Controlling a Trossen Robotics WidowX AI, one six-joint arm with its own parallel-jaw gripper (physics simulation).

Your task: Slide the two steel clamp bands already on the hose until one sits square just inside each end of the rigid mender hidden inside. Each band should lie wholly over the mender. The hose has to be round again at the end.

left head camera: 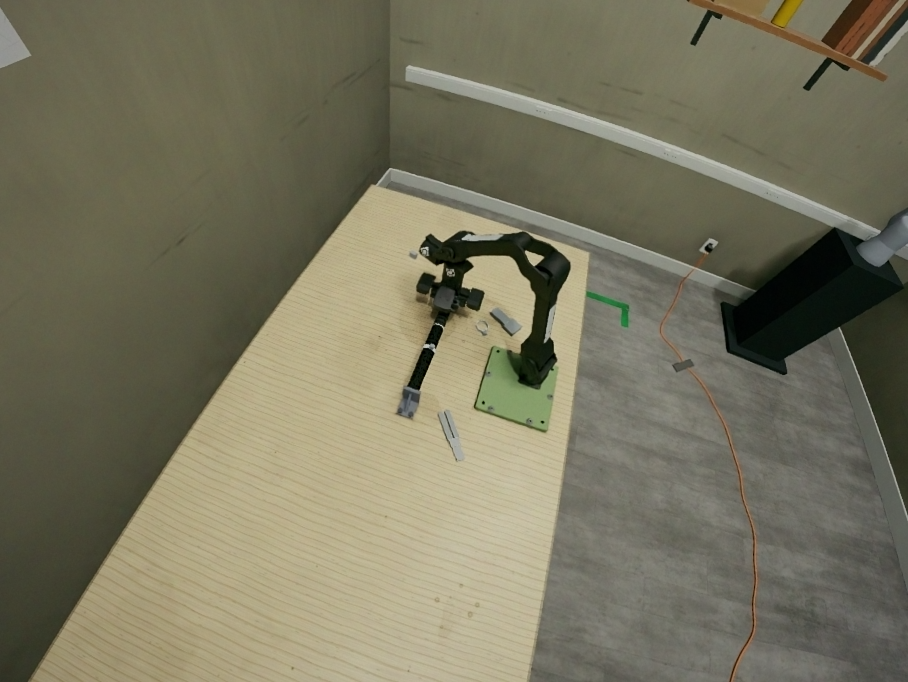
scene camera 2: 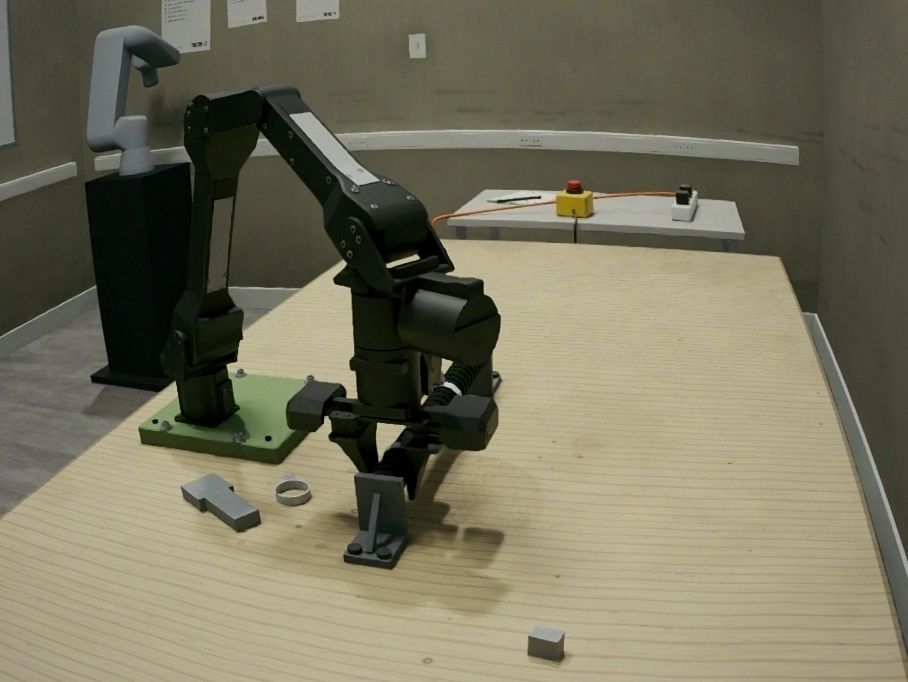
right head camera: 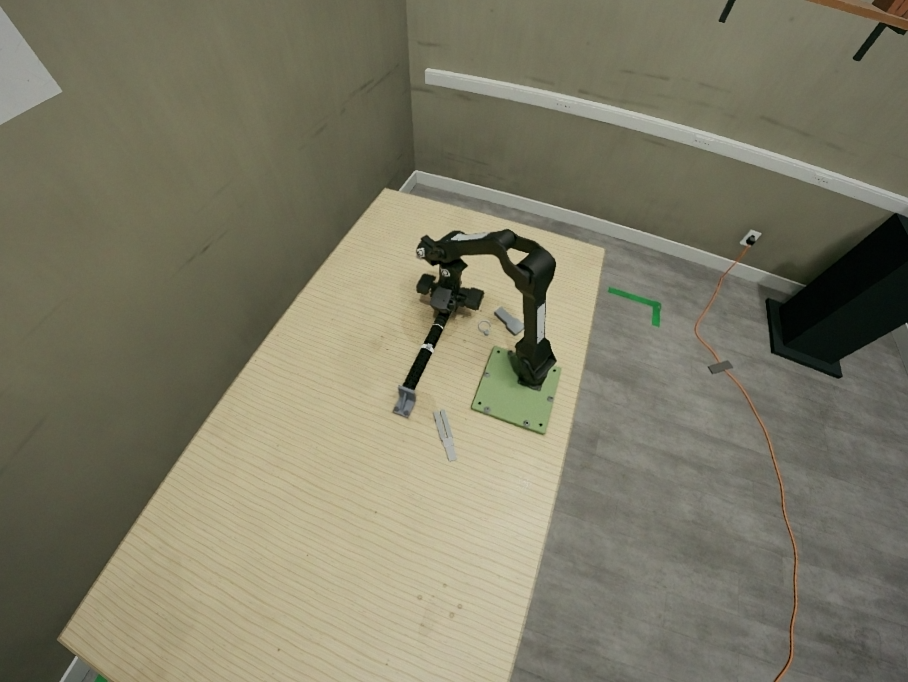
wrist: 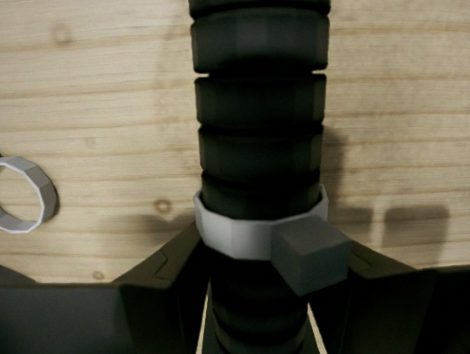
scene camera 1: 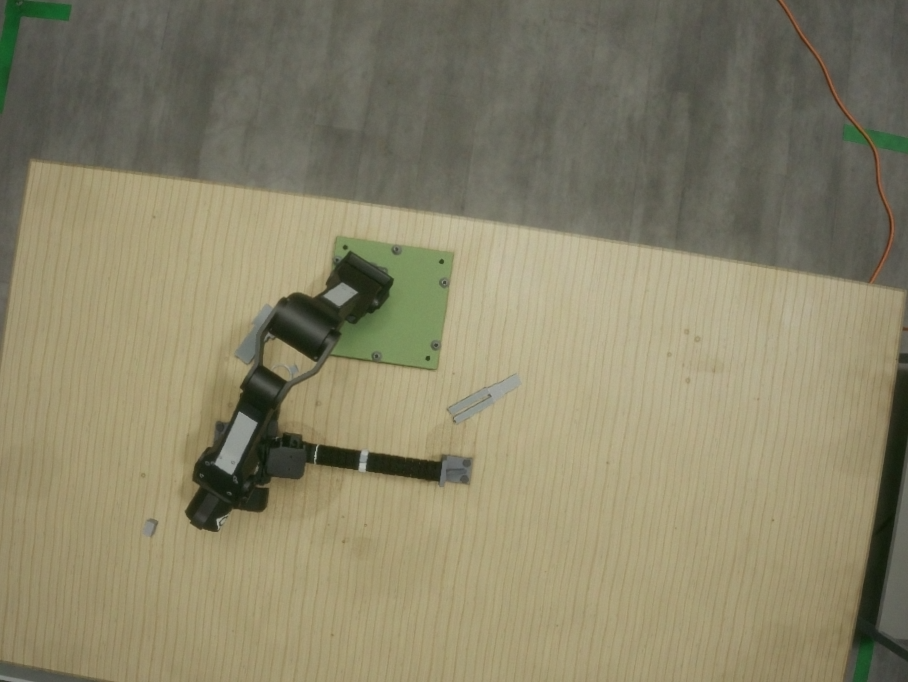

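The black ribbed hose (left head camera: pixel 423 367) (right head camera: pixel 420 365) (scene camera 1: pixel 403 466) (wrist: pixel 260 100) runs between two grey brackets (scene camera 1: pixel 456 470) (scene camera 2: pixel 380 506). One steel band (left head camera: pixel 430 346) (right head camera: pixel 427 347) (scene camera 1: pixel 363 460) is around it near mid-length. The other band (wrist: pixel 240 237) is around the hose at my fingertips in the wrist view, its block-shaped housing (wrist: pixel 310 252) on the upper right side. A thin white line (scene camera 1: pixel 316 453) crosses the hose between the bands. My gripper (scene camera 2: pixel 390 480) (wrist: pixel 250 223) straddles the hose, partly open and holding nothing. The mender is hidden inside; hose roundness under my fingers is unclear.
A loose ring (scene camera 2: pixel 293 501) (wrist: pixel 48 195) and a grey stepped piece (left head camera: pixel 505 320) (scene camera 2: pixel 220 501) lie beside the hose, on the arm-base side. A forked grey piece (left head camera: pixel 450 434) (scene camera 1: pixel 506 385) lies near the green base plate (left head camera: pixel 506 411). A small grey block (scene camera 1: pixel 149 527) (scene camera 2: pixel 546 643) lies beyond the bracket.
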